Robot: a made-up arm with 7 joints.
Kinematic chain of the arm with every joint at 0, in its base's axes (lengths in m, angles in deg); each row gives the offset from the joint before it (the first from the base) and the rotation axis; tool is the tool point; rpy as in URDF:
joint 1: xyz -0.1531 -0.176 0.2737 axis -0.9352 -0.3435 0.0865
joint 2: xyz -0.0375 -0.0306 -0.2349 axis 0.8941 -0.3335 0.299
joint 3: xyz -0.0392 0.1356 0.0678 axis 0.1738 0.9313 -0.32
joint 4: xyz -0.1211 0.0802 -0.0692 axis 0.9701 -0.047 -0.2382
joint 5: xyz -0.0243 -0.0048 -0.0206 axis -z
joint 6: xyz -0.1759 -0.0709 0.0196 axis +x
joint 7: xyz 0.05 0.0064 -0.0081 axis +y
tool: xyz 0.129 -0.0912 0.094 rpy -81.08 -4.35 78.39
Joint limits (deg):
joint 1: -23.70..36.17
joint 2: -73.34..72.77
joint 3: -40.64..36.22
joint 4: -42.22..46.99
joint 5: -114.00..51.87
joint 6: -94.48..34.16
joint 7: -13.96..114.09
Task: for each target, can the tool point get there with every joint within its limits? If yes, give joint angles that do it. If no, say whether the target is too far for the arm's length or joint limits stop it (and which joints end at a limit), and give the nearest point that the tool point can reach.
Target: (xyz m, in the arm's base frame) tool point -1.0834 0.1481 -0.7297
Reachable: no: too far | nearest point -0.5613 0.0177 -0.2509 | short by 0.720 m
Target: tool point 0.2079 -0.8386 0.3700
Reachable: no: joint limits stop it (at a limit: joint 1, joint 2, joint 3, joint 4, joint 7) | nearest point -0.0824 -0.5398 0.0697 | short by 0.514 m
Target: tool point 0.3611 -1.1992 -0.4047
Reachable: no: too far | nearest point -0.0529 -0.5482 -0.1302 | short by 0.819 m
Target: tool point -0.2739 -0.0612 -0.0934
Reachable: yes | joints 22.65 -31.18 -10.18 -23.32 -61.59 -84.59 10.80
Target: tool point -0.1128 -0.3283 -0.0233
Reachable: yes | joints 22.02 -24.55 -29.07 4.01 -52.01 -25.29 99.29
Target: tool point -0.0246 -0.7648 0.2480
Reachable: no: joint limits stop it (at a limit: joint 1, joint 2, joint 3, joint 4, joint 7) | nearest point -0.1328 -0.5694 0.0781 | short by 0.281 m
